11 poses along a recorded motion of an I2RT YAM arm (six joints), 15 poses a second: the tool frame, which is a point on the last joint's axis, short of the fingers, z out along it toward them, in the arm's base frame.
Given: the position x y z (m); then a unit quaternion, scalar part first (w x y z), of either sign.
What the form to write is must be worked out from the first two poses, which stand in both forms.
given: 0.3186 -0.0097 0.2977 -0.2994 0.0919 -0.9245 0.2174
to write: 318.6 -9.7 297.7 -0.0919 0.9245 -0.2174 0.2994
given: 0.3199 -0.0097 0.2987 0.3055 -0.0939 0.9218 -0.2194
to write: 319.9 -9.7 298.7 -0.0939 0.9218 -0.2194 0.3055
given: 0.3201 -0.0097 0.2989 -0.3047 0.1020 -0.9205 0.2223
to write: 320.1 -9.7 298.9 -0.1020 0.9205 -0.2223 0.3047
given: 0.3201 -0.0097 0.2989 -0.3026 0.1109 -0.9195 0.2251
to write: 320.1 -9.7 298.9 -0.1109 0.9195 -0.2251 0.3026
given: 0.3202 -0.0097 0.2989 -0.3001 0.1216 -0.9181 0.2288
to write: 320.2 -9.7 298.9 -0.1216 0.9181 -0.2288 0.3001
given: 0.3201 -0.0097 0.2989 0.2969 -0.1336 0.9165 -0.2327
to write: 320.1 -9.7 298.9 -0.1336 0.9165 -0.2327 0.2969
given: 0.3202 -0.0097 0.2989 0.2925 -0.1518 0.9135 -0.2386
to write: 320.2 -9.7 298.9 -0.1518 0.9135 -0.2386 0.2925
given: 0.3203 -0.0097 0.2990 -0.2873 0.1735 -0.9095 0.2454
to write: 320.3 -9.7 299.0 -0.1735 0.9095 -0.2454 0.2873
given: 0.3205 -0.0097 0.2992 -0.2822 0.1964 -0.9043 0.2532
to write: 320.5 -9.7 299.2 -0.1964 0.9043 -0.2532 0.2822
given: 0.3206 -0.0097 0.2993 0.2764 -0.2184 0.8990 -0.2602
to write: 320.6 -9.7 299.3 -0.2184 0.8990 -0.2602 0.2764
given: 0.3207 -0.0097 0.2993 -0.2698 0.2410 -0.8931 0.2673
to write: 320.7 -9.7 299.3 -0.2410 0.8931 -0.2673 0.2698
